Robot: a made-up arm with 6 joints.
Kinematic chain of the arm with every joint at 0, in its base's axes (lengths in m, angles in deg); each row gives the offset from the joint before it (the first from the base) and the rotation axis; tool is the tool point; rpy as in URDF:
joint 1: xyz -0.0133 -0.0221 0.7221 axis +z
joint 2: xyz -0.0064 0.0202 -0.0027 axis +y
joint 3: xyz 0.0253 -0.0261 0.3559 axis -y
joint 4: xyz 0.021 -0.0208 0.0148 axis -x
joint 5: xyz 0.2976 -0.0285 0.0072 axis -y
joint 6: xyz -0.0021 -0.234 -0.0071 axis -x
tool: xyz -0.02 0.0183 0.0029 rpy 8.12 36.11 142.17
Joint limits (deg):
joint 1: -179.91..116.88
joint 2: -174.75..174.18
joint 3: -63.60..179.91
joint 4: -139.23..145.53
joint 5: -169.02..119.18
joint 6: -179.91..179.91
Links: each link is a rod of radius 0.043 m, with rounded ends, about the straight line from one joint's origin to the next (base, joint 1, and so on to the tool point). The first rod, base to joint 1, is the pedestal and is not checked.
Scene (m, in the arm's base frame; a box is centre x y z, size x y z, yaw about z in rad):
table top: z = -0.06
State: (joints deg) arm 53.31 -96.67 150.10 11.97 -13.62 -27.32
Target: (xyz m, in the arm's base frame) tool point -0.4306 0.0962 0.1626
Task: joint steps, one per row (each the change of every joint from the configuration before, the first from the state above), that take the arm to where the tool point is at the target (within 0.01 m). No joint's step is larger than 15 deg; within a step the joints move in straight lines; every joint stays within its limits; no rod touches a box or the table.
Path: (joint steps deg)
1: -14.45 -4.75 -9.90 8.08 -1.79 -1.14
2: -14.44 -4.75 -9.89 8.09 -1.80 -1.14
3: -14.45 -4.76 -9.90 8.08 -1.79 -1.14
4: -14.45 -4.75 -9.90 8.09 -1.80 -1.14
5: -14.45 -4.75 -9.89 8.08 -1.79 -1.14
6: -14.44 -4.75 -9.90 8.09 -1.79 -1.14

